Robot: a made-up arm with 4 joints.
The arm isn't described. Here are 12 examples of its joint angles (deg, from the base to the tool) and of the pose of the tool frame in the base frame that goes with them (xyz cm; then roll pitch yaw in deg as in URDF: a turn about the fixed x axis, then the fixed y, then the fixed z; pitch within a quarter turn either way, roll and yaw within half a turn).
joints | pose
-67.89 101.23 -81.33 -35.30 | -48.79 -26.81 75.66 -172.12 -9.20 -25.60
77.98 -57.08 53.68 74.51 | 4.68 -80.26 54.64 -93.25 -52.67 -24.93
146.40 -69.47 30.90 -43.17 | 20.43 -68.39 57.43 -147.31 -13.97 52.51
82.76 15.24 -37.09 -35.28 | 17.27 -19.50 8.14 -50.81 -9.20 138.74
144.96 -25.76 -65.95 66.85 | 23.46 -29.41 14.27 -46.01 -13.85 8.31
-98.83 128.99 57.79 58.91 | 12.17 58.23 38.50 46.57 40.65 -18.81
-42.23 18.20 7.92 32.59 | -64.61 -17.53 22.15 33.89 16.41 86.55
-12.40 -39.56 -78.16 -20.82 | -43.93 -4.77 90.24 83.12 30.66 69.26
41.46 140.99 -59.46 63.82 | -1.96 19.53 6.12 -49.07 9.66 168.09
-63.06 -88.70 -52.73 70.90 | -4.37 2.25 116.07 165.66 -25.66 -138.67
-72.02 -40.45 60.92 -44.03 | -40.28 -60.51 33.26 21.36 -26.91 128.03
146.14 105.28 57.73 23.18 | -24.90 58.79 73.65 -128.56 54.51 -165.16
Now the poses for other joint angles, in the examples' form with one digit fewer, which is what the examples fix.
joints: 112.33 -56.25 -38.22 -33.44
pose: 15.7 -22.3 9.2 -71.1 -27.0 75.5
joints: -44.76 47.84 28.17 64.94
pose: -52.9 15.0 9.2 22.2 24.9 59.3
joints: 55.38 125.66 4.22 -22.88
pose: -24.7 47.8 36.5 -101.8 7.0 -127.5
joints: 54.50 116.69 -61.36 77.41
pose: 17.8 1.7 4.9 -46.0 29.8 136.1
